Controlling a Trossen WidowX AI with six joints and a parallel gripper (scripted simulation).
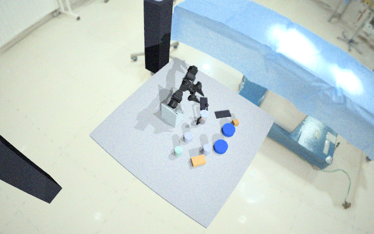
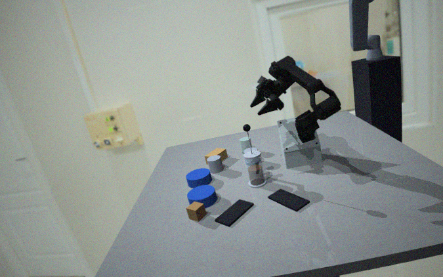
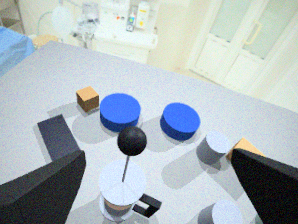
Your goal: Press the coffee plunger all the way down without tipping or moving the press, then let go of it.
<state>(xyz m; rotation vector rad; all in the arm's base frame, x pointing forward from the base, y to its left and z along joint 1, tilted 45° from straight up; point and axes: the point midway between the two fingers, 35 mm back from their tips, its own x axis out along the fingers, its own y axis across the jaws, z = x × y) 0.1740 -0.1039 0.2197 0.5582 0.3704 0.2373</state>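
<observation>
Right now the coffee press is 190 mm below my gripper tip and 40 mm ahead of it. Round my gripper tip: cube: 310 mm ahead, 300 mm below, 180 mm to the left.
</observation>
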